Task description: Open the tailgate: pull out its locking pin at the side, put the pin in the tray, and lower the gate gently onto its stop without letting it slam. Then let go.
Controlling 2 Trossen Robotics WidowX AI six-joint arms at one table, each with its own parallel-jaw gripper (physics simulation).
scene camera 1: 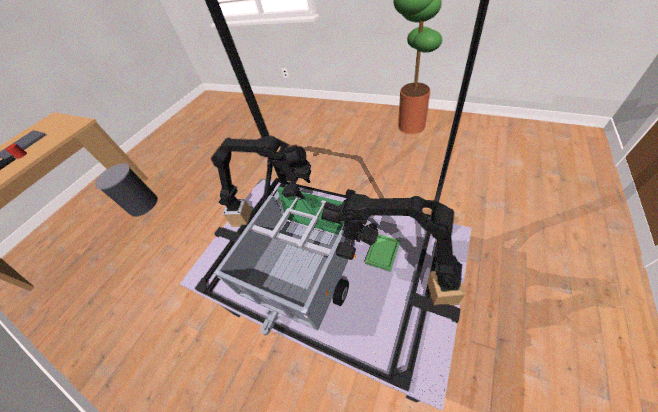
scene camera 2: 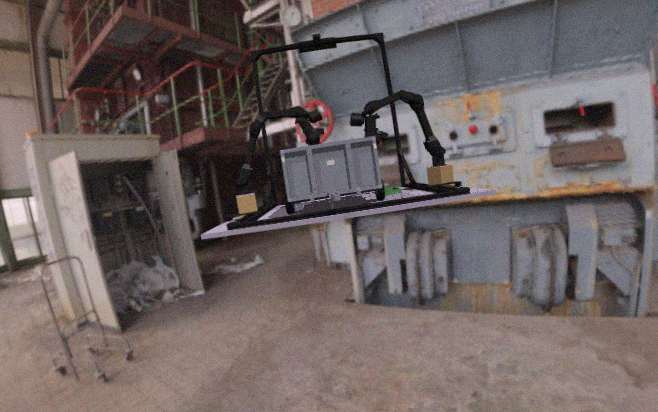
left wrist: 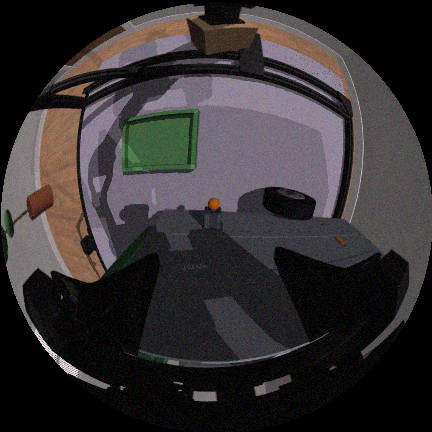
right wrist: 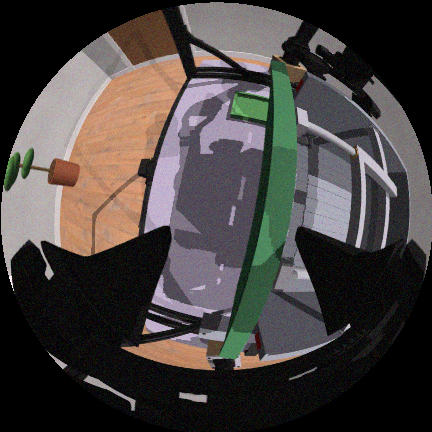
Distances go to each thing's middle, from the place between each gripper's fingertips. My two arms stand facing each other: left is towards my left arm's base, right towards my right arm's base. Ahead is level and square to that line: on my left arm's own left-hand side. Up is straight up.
Labels:
Now: right hand 27 cm short of the grey truck bed (scene camera 1: 293, 270), 5 cm to the right of it and 14 cm above it.
Now: left hand 21 cm to the left of the grey truck bed, 13 cm short of it and 7 cm above it.

